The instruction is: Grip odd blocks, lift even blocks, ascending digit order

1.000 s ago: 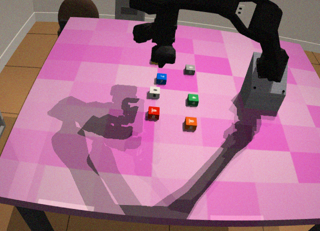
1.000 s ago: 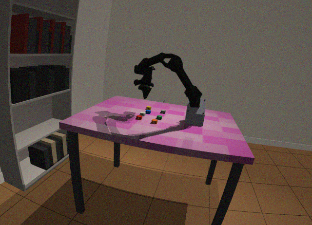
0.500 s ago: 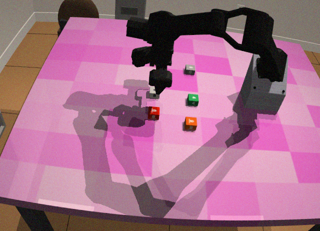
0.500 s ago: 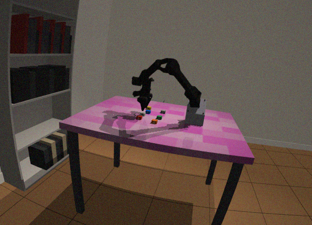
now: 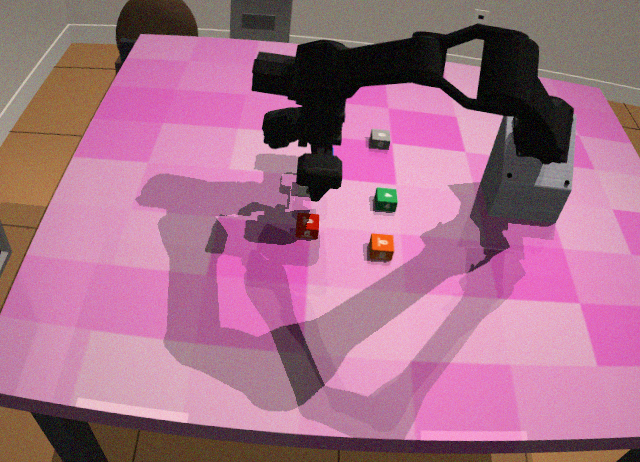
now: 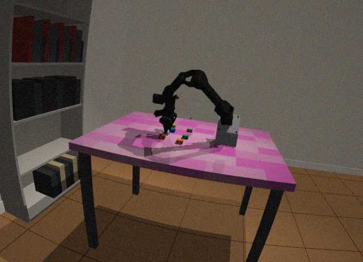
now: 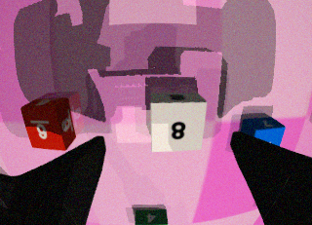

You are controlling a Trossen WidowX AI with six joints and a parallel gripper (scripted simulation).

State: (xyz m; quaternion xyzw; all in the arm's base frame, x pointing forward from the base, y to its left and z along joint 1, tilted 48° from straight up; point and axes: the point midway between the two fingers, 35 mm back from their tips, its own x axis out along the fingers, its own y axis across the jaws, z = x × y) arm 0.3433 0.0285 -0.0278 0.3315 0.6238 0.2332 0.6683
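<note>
The white block lies 1 cm ahead of my gripper tip, 1 cm to the right of it and 1 cm below it. The rest, counted from my gripper tip: red block 2 cm ahead, 9 cm to the left, 1 cm below; blue block 2 cm behind, 7 cm to the right, 1 cm below; green block 11 cm behind, 3 cm to the left, 1 cm below.
</note>
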